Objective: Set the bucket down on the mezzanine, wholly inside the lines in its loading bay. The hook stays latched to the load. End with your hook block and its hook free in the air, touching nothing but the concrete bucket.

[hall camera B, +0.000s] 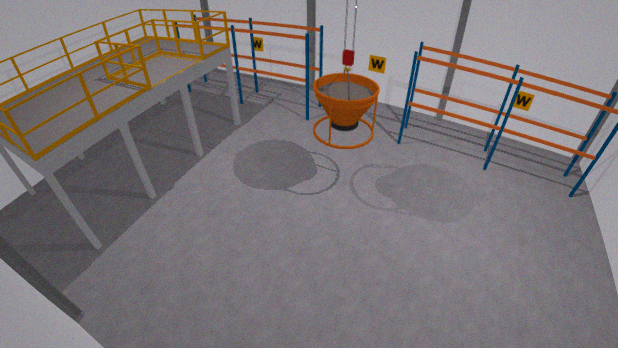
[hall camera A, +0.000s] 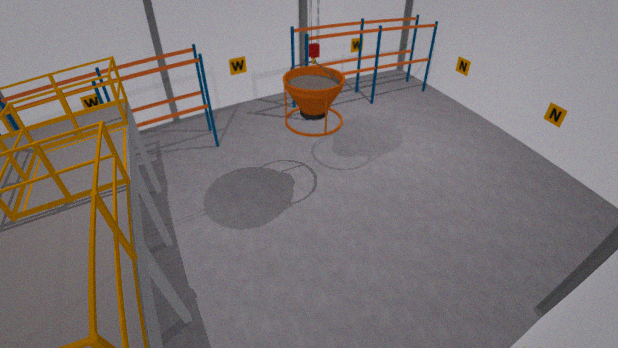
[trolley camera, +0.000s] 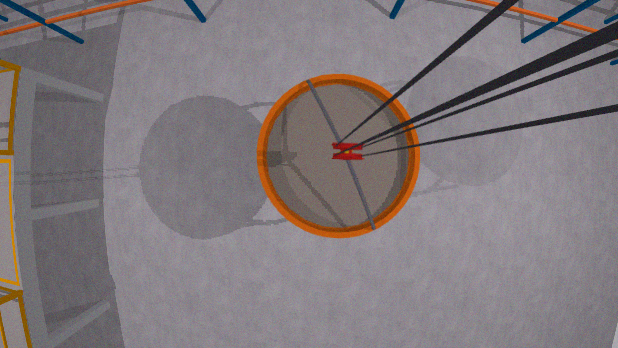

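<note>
The orange concrete bucket (hall camera A: 313, 95) (hall camera B: 346, 107) (trolley camera: 320, 170) hangs upright in the air, filled with grey material. Its base ring is clear of the floor, with shadows apart from it. My hook (hall camera A: 313, 60) (hall camera B: 347, 69) is latched to the bucket's sling legs under the red hook block (hall camera A: 314, 50) (hall camera B: 348, 57) (trolley camera: 354, 157). The mezzanine (hall camera A: 50, 280) (hall camera B: 55, 105) (trolley camera: 24, 190) is at the left, sideways from the bucket. Its loading bay (hall camera B: 172, 62) lies at a railing gap; one yellow line (trolley camera: 14, 220) shows in the trolley view. I cannot tell whether the base ring is above deck height.
Yellow railings (hall camera A: 93, 260) (hall camera B: 87, 95) border the deck on both sides of the gap, and a yellow railed frame (hall camera B: 122, 65) stands on it. One blue and orange rack (hall camera A: 208, 100) (hall camera B: 307, 75) stands near the mezzanine, another (hall camera A: 376, 65) (hall camera B: 503, 125) farther right, both along the W wall.
</note>
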